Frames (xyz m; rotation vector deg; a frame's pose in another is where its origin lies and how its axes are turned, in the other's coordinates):
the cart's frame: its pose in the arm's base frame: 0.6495 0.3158 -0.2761 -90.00 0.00 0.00
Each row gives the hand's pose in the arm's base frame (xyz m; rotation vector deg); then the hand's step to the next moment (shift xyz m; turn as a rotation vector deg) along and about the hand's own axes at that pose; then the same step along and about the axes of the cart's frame.
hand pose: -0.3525 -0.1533 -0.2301 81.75 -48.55 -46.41
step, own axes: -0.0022 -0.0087 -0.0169 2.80 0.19 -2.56
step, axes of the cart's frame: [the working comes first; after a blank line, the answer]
step, axes of the arm's base frame: 0.0139 0.0102 -0.0083 3.59 -1.20 0.29

0.0139 0.0083 0.0102 3.59 -0.29 -1.20
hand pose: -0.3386 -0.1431 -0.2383 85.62 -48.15 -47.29
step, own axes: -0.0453 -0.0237 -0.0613 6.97 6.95 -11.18
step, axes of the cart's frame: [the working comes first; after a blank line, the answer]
step, axes of the arm's base frame: 0.0322 0.0709 -0.0174 12.80 -1.07 7.54

0.0322 0.0174 0.0709 12.80 -7.54 -1.07
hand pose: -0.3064 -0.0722 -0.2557 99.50 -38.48 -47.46
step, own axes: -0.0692 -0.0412 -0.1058 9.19 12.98 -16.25
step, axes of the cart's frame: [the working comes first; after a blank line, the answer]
step, axes of the arm's base frame: 0.0444 0.1253 -0.0027 17.91 -1.67 13.91

0.0444 0.0027 0.1253 17.91 -13.91 -1.67
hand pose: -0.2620 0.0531 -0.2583 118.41 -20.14 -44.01
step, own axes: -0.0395 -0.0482 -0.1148 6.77 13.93 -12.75
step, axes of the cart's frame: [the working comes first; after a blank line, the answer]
step, axes of the arm's base frame: 0.0412 0.1215 0.0246 13.85 -3.24 14.15

0.0412 -0.0246 0.1215 13.85 -14.15 -3.24
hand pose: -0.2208 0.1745 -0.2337 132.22 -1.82 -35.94
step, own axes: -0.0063 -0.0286 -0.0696 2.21 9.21 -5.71
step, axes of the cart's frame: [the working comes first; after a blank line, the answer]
step, axes of the arm's base frame: 0.0211 0.0675 0.0264 5.94 -3.46 8.66

0.0211 -0.0264 0.0675 5.94 -8.66 -3.46
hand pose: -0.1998 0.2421 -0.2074 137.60 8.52 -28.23
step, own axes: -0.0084 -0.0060 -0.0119 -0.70 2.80 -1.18
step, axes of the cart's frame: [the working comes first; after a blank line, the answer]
step, axes of the arm's base frame: -0.0055 0.0124 0.0080 0.37 -1.38 2.77

-0.0055 -0.0080 0.0124 0.37 -2.77 -1.38
